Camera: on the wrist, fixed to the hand. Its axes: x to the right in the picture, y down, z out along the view.
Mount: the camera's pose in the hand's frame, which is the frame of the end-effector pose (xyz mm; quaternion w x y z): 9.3 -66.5 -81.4 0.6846 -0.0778 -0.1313 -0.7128
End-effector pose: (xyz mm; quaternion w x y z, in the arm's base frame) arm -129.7 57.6 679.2 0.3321 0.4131 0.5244 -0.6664
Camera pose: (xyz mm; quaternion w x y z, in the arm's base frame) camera -175.6 152.0 690.2 0.1467 0.2043 -0.6617 0.7064
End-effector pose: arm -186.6 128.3 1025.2 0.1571 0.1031 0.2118 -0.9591
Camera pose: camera -207.5 218.9 975.2 0.5402 0.2185 -0.2725 0.7656
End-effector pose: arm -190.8 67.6 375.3 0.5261 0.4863 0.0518 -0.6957
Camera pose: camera -191.9 138.1 296.8 0.0911 -0.1637 -0.3671 0.9111
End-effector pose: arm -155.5 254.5 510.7 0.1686 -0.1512 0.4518 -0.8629
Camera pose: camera -207.8 345.4 522.5 0.4521 0.5520 -0.2465 0.6559
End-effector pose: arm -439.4 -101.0 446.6 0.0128 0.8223 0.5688 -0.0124
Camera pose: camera -497.9 -66.0 527.2 0.1386 0.1549 0.9748 -0.0813
